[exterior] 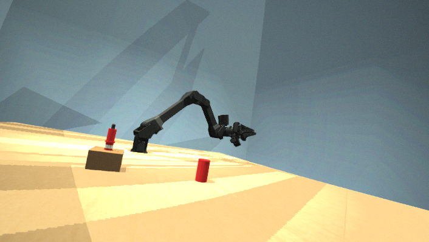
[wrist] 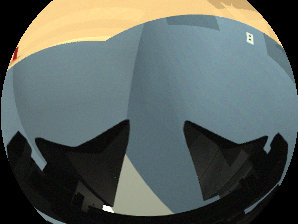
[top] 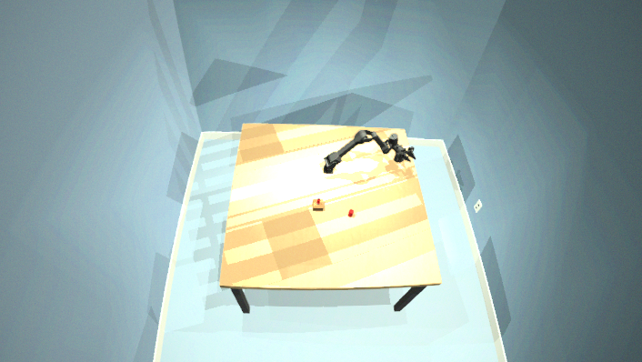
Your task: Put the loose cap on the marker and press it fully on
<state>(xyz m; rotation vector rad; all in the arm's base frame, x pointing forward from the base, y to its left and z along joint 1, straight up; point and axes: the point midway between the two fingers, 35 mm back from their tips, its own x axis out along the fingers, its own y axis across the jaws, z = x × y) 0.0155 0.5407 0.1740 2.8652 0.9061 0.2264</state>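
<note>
My gripper tip is now 44 cm to the left of the red cap, 33 cm short of it and 15 cm above it. From my gripper tip the other things lie so: brown holder block 64 cm to the right, 26 cm ahead, 16 cm below.
</note>
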